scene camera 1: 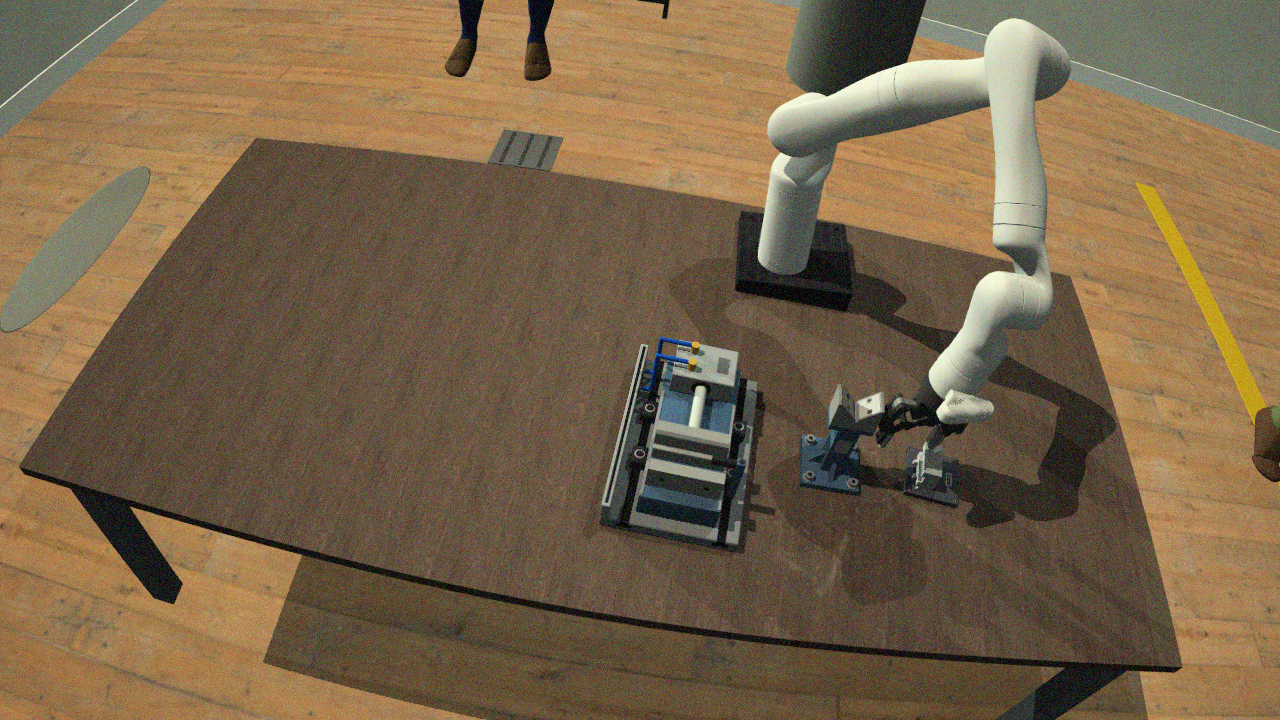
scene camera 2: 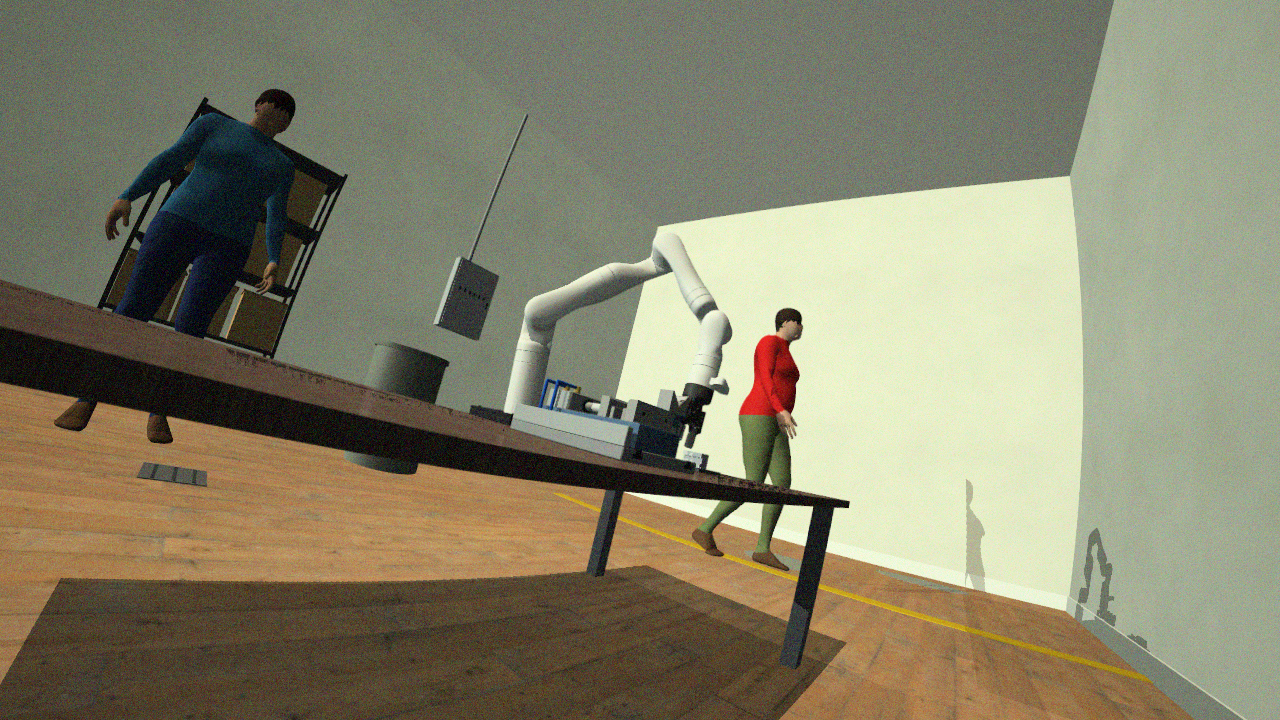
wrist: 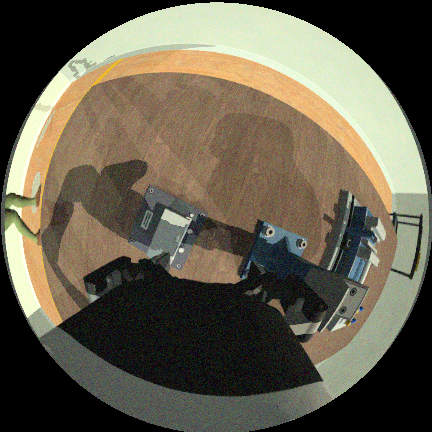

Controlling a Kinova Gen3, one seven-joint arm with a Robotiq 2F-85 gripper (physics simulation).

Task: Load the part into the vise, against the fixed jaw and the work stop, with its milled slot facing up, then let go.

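Pixels of known places: gripper, fingertip midpoint: (scene camera 1: 904, 443) (scene camera 2: 682, 443) (wrist: 208, 266); arm's base, link origin: (scene camera 1: 782, 258).
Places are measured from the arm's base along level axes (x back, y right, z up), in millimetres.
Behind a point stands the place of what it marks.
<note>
A light grey block (scene camera 1: 932, 465) @[x -376, y -316, z 12 mm] (scene camera 2: 695, 459) @[x -373, y -308, z -6 mm] (wrist: 169, 231) @[x -372, y -317, z 12 mm], apparently the part, sits on a small dark base plate (scene camera 1: 950, 490) @[x -381, y -363, z -25 mm] (wrist: 151, 190) @[x -399, y -371, z -25 mm] at the table's right. Its slot cannot be made out. My gripper (scene camera 1: 910, 437) @[x -362, y -263, z 24 mm] (scene camera 2: 691, 438) @[x -362, y -263, z 24 mm] (wrist: 208, 266) @[x -362, y -263, z 24 mm] is open and empty, above and between this plate and the blue stand; one finger is close over the block's plate. The vise (scene camera 1: 682, 503) @[x -585, y 25, z 27 mm] (scene camera 2: 651, 417) @[x -569, y 40, z 44 mm] (wrist: 360, 268) @[x -468, y 54, z 27 mm] stands left of the stand in scene camera 1. Its rod-driven jaw (scene camera 1: 691, 438) faces the fixed jaw (scene camera 1: 685, 477) @[x -568, y 32, z 61 mm]. No part shows between the jaws.
A blue stand (scene camera 1: 827, 479) @[x -434, y -164, z -22 mm] (wrist: 283, 244) @[x -424, y -170, z -17 mm] with a tilted V-shaped grey holder (scene camera 1: 856, 409) @[x -396, y -164, z 99 mm] (wrist: 348, 297) @[x -407, y -149, z 114 mm] rises between vise and base plate, close beside my gripper. Blue hoses (scene camera 1: 662, 349) @[x -359, y 128, z 55 mm] rise at the vise's back. A person in red (scene camera 2: 771, 376) stands beyond the table.
</note>
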